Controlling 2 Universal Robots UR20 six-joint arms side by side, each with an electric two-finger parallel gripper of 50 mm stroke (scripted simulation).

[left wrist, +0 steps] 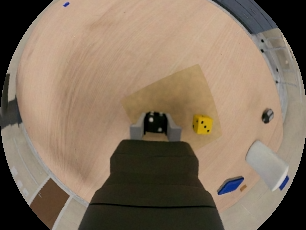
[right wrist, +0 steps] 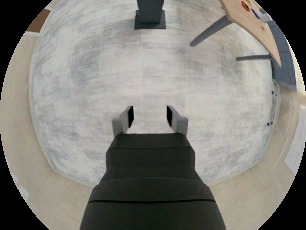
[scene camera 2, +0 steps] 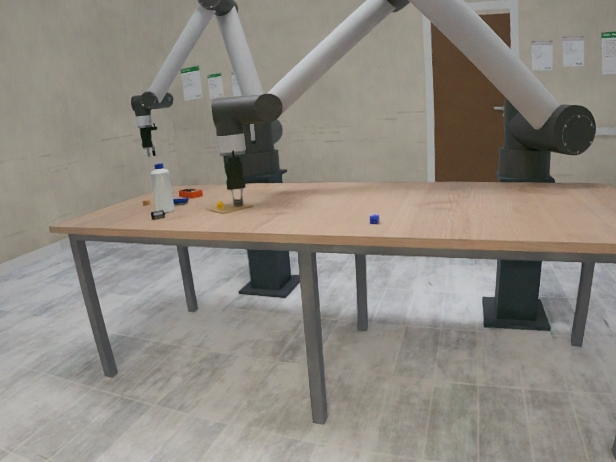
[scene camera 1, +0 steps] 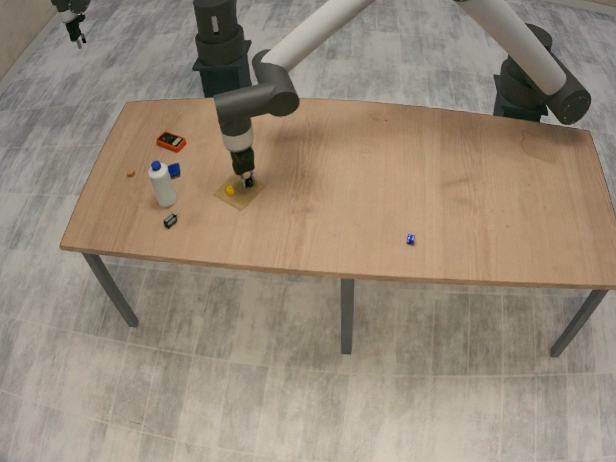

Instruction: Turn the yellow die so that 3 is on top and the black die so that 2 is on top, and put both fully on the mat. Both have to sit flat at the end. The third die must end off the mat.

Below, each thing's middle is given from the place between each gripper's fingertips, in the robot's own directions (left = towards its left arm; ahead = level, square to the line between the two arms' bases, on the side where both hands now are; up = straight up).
Scene:
My left gripper is now 2 cm short of the tan mat (scene camera 1: 242, 197), 3 cm to the left of it and 2 cm above it. Round my left hand: white bottle (scene camera 1: 159, 175) 11 cm ahead, 29 cm to the right, 7 cm above.
Now: the white bottle 870 mm ahead of my right hand, 950 mm to the left of it and 70 mm below it. From my right hand the other things lie so: tan mat (780 mm ahead, 1220 mm to the left, 160 mm below).

